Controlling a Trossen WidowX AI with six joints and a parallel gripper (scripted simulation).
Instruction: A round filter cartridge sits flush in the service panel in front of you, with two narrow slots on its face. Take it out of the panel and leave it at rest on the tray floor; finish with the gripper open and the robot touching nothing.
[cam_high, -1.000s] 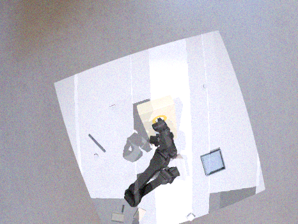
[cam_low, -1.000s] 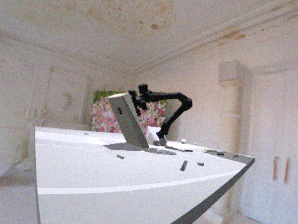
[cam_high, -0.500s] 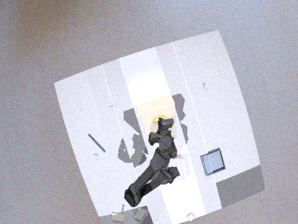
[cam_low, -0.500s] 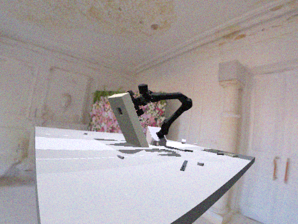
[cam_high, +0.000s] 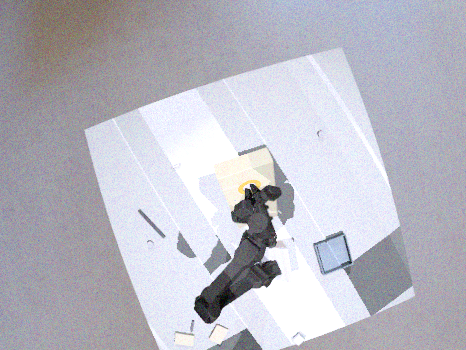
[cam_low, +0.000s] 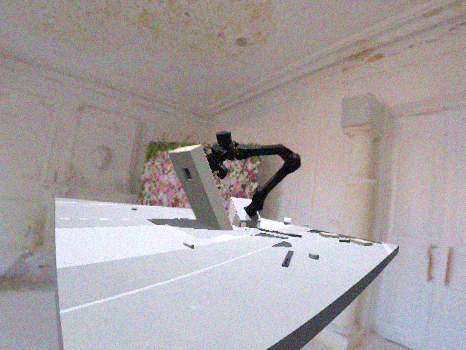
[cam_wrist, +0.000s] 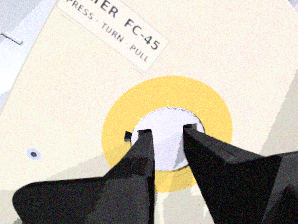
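Now: gripper tip 4 cm past the cream service panel and 8 cm above it. From my gripper tip the other things lie so: round filter cartridge (1 cm ahead, 1 cm below); then blue-grey square tray (46 cm behind, 24 cm to the right, 23 cm below).
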